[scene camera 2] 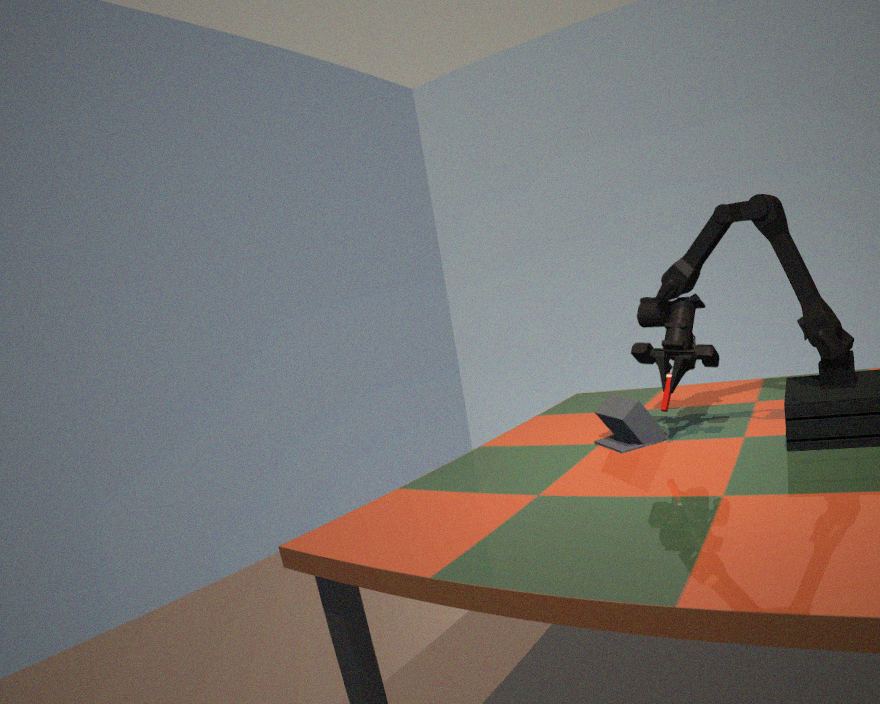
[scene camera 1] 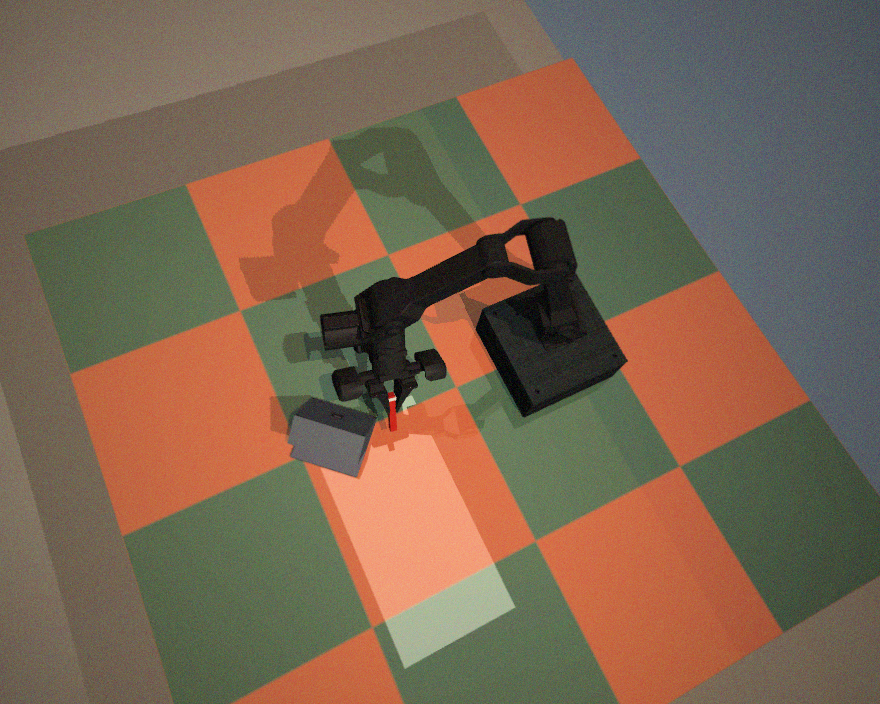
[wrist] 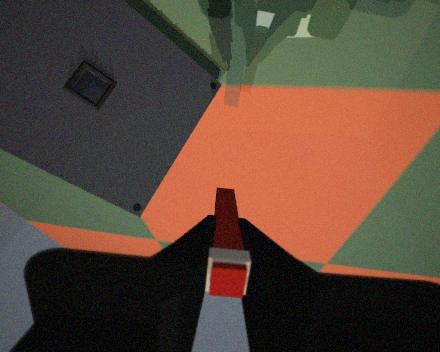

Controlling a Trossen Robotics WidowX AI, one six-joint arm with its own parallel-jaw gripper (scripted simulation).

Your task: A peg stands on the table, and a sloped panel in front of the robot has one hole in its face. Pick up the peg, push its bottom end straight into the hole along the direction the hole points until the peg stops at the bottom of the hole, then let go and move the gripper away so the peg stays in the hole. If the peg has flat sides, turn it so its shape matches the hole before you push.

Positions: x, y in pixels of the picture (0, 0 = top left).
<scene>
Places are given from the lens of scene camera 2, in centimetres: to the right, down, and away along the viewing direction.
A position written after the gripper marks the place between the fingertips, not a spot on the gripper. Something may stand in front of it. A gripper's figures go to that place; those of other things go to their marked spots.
gripper point(scene camera 2: 667, 392): 47, 8, 112
grey sloped panel point(scene camera 2: 626, 418): 38, 14, 113
</scene>
